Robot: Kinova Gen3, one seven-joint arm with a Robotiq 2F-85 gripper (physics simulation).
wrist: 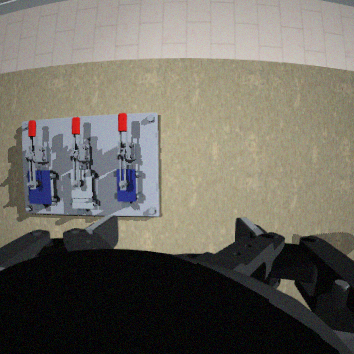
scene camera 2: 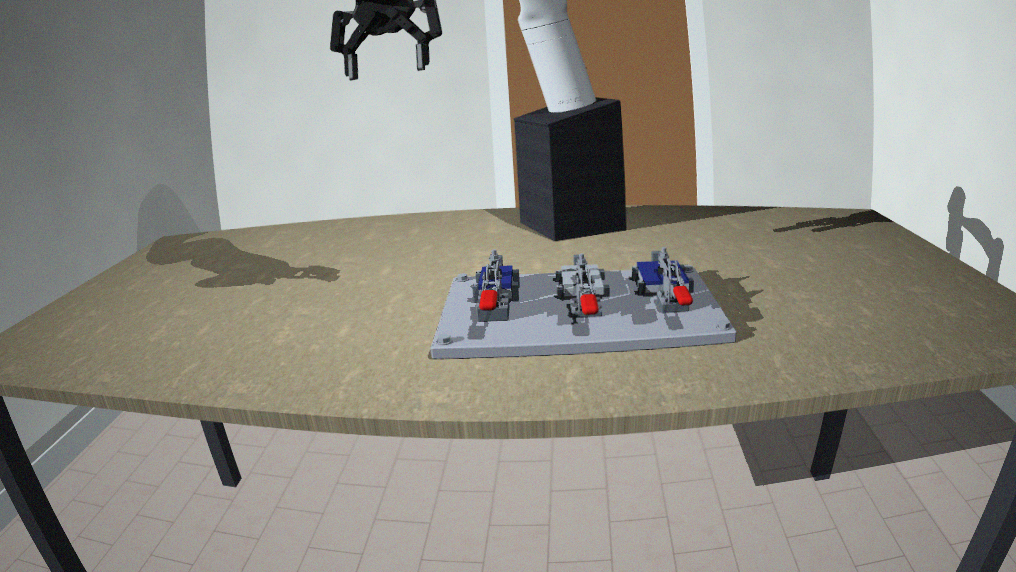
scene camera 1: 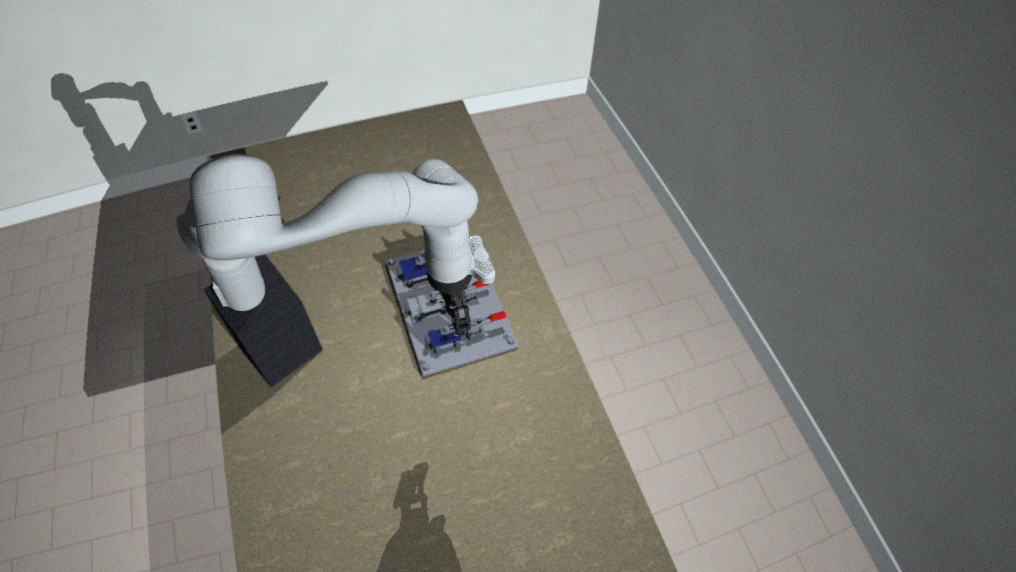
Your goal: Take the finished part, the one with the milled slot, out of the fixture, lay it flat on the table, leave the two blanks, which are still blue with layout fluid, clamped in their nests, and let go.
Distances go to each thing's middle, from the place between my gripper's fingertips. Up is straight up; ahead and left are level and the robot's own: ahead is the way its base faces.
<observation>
My gripper is now 30 mm past the finished part (scene camera 2: 568,272), 230 mm to the right of it and 290 mm above it. The rest, counted from my hand: fixture plate (scene camera 2: 540,324): 20 mm ahead, 240 mm to the left, 310 mm below.
</observation>
